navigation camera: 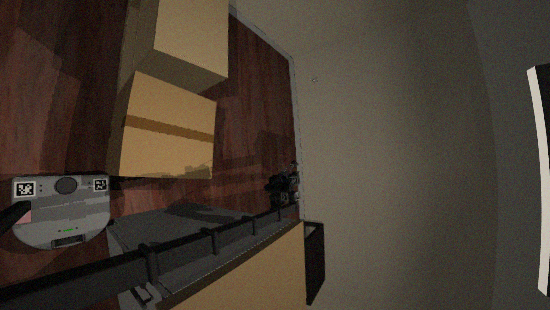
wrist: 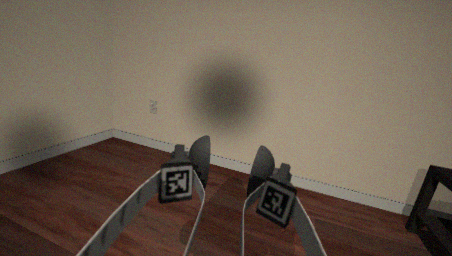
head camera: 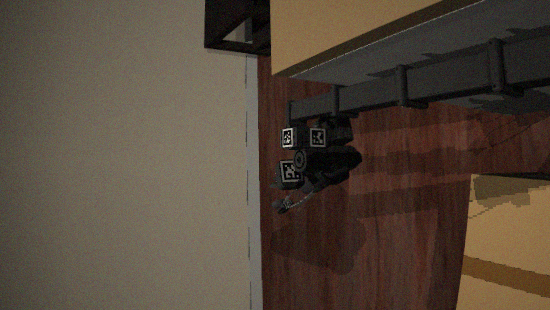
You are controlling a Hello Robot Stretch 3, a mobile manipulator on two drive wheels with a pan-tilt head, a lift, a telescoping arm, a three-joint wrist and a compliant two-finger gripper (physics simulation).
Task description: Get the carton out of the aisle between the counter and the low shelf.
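Pixels of known places: gripper, between the fingertips: (navigation camera: 296, 167) (wrist: 231, 158) (head camera: 275, 197); robot's base, origin of its link: (navigation camera: 67, 184).
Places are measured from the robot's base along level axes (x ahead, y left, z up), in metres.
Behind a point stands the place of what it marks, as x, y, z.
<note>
The carton (head camera: 505, 232) {0.143, -0.522, 0.406} (navigation camera: 167, 152) {0.145, -0.371, 0.406}, tan with a brown tape stripe, stands on the floor. It shows at the lower right of the head view and left of centre in the navigation view. The counter (head camera: 340, 27) {-0.215, -0.513, 0.910} (navigation camera: 250, 275) {-0.248, -0.367, 0.910}, wood-topped with grey sides, is across the aisle from it. A plain tan block (navigation camera: 192, 32) {0.658, -0.353, 0.610}, seemingly the low shelf, is beside the carton's far side. My gripper (head camera: 280, 196) {0.056, -0.903, 0.796} (navigation camera: 293, 164) {0.056, -0.903, 0.796} (wrist: 231, 158) {0.056, -0.903, 0.796} is open and empty, past the carton and near the wall. The carton does not show in the wrist view.
My extended arm (head camera: 370, 92) {-0.105, -0.451, 0.914} (navigation camera: 180, 247) {-0.087, -0.169, 0.918} runs along the counter's side. My base (navigation camera: 70, 212) {-0.114, -0.011, 0.160} is at the left of the navigation view. A dark open frame (head camera: 235, 47) {-0.753, -2.298, 0.265} (navigation camera: 315, 265) {-1.201, -2.026, 0.450} (wrist: 420, 200) {-0.743, -2.303, 0.228} stands past the counter by the wall (head camera: 125, 150) {-0.125, -2.501, 0.873} (navigation camera: 390, 150) {0.198, -2.488, 1.330} (wrist: 325, 75) {-0.042, -2.497, 0.877}.
</note>
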